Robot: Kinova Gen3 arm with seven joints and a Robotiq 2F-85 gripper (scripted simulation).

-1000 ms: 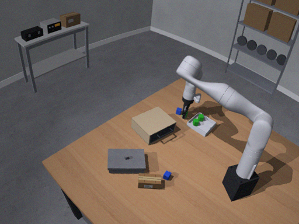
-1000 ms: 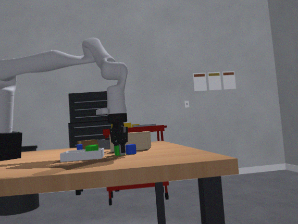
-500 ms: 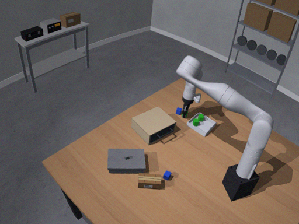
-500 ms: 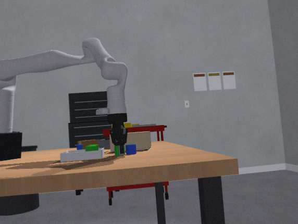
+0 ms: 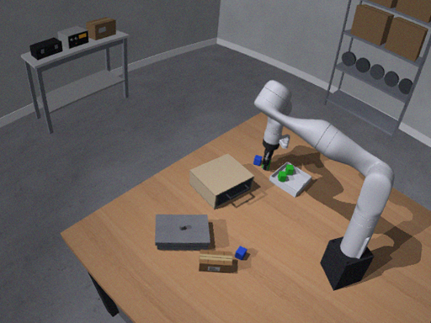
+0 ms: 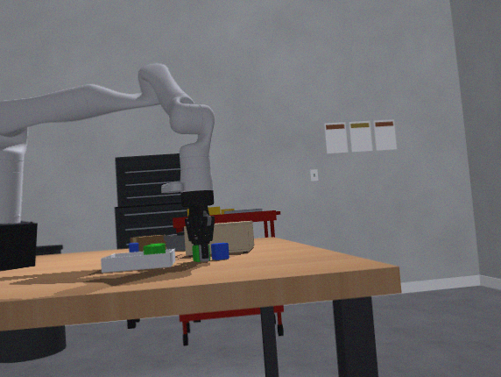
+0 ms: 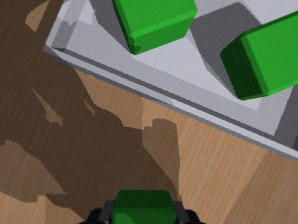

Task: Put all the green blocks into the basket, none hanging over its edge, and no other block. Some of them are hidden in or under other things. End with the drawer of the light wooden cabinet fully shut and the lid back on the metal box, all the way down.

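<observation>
Now: hand 14 cm past the white basket, 1 cm to the left of it and 1 cm above it. Also, from my hand: drawer: 25 cm to the left, 3 cm ahead, 2 cm above; then metal box: 55 cm to the left, 3 cm behind, 1 cm above; then light wooden cabinet: 25 cm to the left, 4 cm ahead, 2 cm above.
</observation>
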